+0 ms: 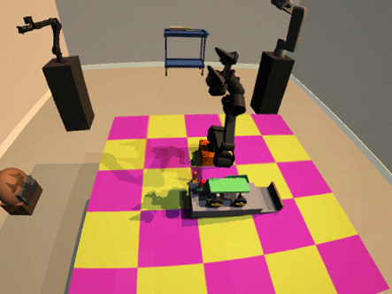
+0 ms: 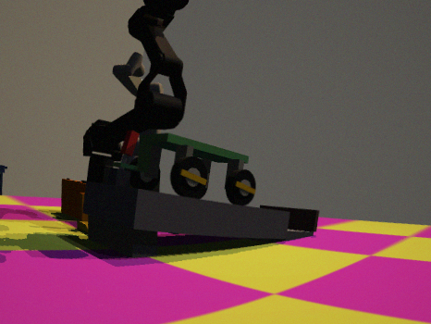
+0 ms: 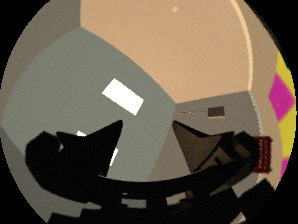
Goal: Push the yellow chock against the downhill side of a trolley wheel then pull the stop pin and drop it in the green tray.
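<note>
Right now the yellow chock is 2 cm ahead of my gripper tip, 3 cm to the right of it and 62 cm below it. The rest, counted from my gripper tip: dark ramp 17 cm ahead, 9 cm to the left, 59 cm below; then trolley 17 cm ahead, 8 cm to the left, 52 cm below; then red-headed stop pin 14 cm ahead, 3 cm to the right, 51 cm below.
</note>
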